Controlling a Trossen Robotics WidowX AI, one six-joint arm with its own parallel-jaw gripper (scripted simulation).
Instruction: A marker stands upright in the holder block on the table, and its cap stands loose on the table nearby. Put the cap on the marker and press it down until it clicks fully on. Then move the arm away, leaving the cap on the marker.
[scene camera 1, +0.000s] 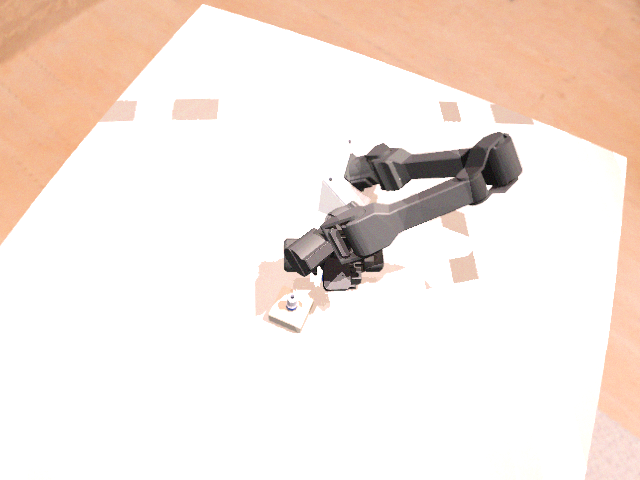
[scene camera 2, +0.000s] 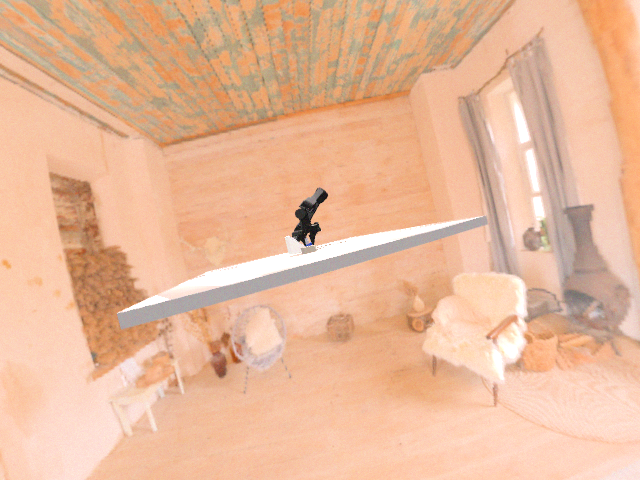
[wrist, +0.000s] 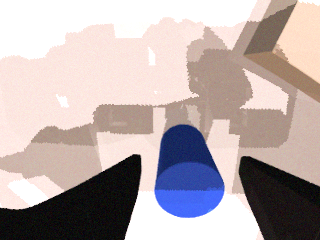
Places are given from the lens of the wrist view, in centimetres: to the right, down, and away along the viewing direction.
gripper (wrist: 190, 163): 2, 2, 9
blue cap (wrist: 188, 184): 1, 3, 7
